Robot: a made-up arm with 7 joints.
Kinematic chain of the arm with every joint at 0, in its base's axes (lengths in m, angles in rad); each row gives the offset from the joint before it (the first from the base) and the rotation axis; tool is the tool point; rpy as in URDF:
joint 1: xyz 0 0 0.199 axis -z
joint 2: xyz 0 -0.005 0.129 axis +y
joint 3: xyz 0 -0.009 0.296 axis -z
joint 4: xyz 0 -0.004 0.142 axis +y
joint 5: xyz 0 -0.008 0.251 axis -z
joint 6: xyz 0 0 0.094 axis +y
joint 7: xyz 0 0 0.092 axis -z
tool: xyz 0 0 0 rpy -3.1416 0 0
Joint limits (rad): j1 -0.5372..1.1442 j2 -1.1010..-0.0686 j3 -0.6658..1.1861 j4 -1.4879..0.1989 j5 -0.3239..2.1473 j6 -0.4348..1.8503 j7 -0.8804..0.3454
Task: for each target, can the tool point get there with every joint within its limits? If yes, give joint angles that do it. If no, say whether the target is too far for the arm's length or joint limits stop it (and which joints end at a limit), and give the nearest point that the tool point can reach.
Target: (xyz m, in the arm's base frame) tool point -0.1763 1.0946 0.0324
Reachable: no: too far | nearest point -0.1753 0.7141 0.2847 | short by 0.457 m
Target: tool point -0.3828 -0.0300 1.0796
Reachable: yes | joints 0.1121 -0.4864 0.5185 -0.0576 0.4162 0.9372 -0.2937
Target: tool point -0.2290 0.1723 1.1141
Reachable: yes | joints 0.7353 -0.4143 0.0590 -0.0580 -0.0444 1.0271 -0.5729
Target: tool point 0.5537 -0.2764 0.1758
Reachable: no: joint limits stop it (at a limit: joint 1, joint 2, joint 3, joint 4, joint 5, joint 6) | nearest point -0.0525 -0.3583 0.7297 | short by 0.825 m
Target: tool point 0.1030 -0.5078 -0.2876
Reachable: no: joint limits stop it (at a limit: joint 1, joint 2, joint 4, joint 6) | nearest point -0.3263 -0.5133 0.2191 | short by 0.664 m
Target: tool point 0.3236 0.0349 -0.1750
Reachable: no: joint limits stop it (at a limit: joint 1, joint 2, joint 4, joint 5) | nearest point -0.0085 0.5513 0.2574 | short by 0.751 m
